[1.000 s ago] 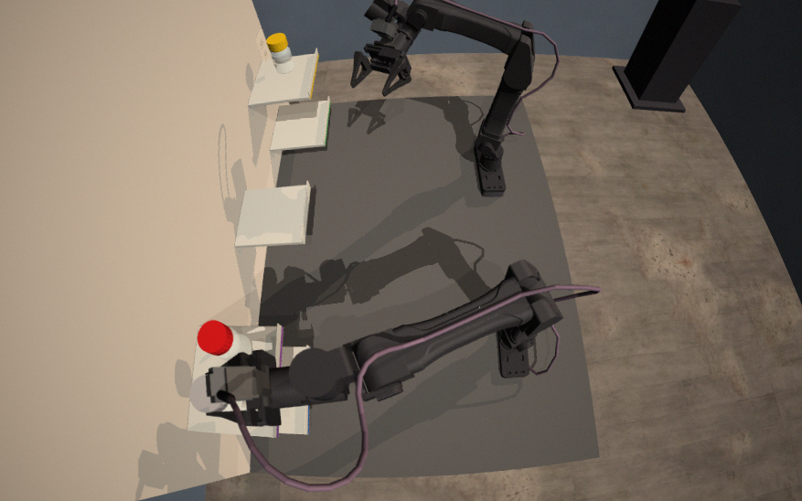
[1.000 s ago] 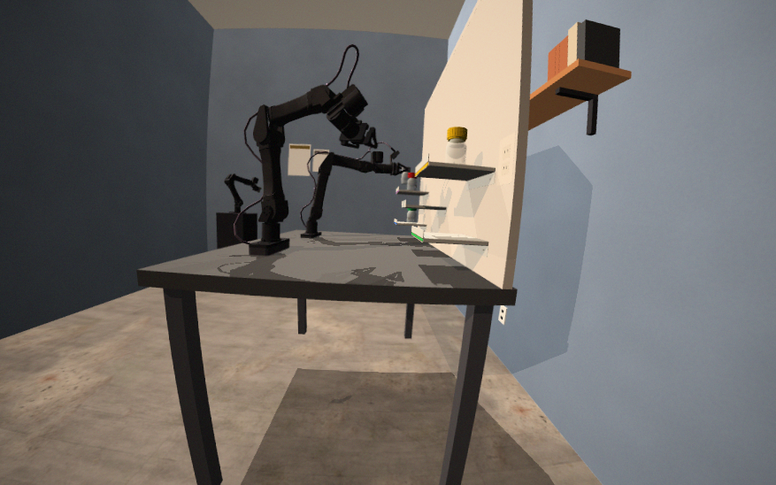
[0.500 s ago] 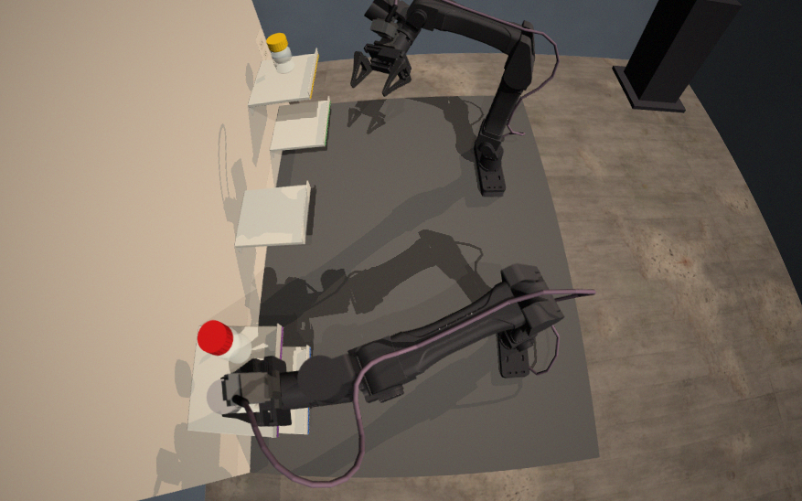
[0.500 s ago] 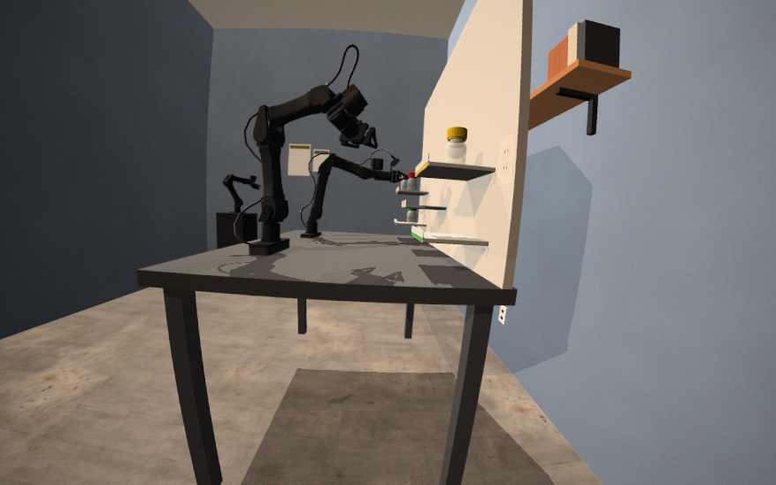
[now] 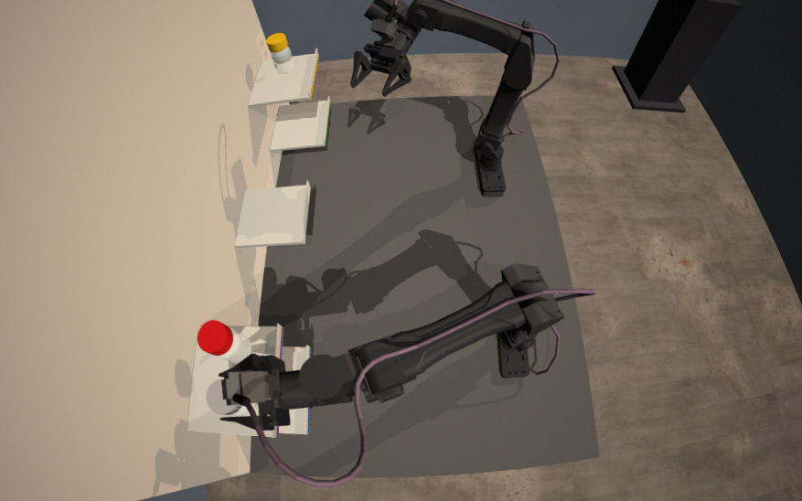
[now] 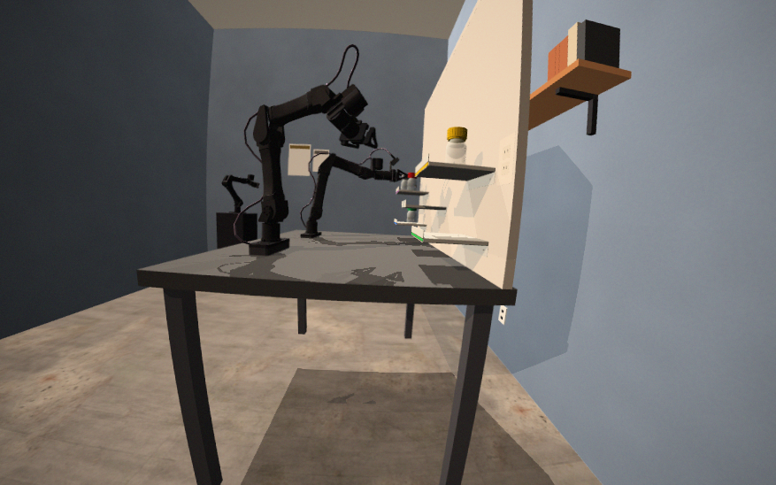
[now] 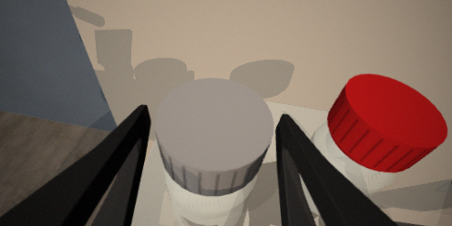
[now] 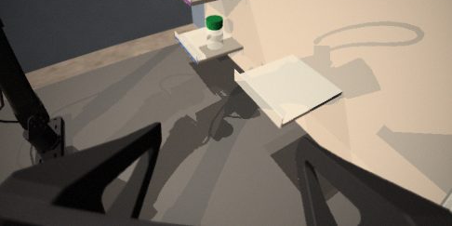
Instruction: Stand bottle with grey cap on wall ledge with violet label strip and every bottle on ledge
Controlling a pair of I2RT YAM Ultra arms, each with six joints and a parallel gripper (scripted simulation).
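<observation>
Now: left hand 50 mm above the grey-cap bottle. The rest, counted from my left hand: red-cap bottle (90 mm to the right, 50 mm below, 30 mm ahead); violet strip (100 mm below, 50 mm behind, 40 mm to the right); green-capped bottle (240 mm below, 90 mm to the right, 40 mm ahead).
</observation>
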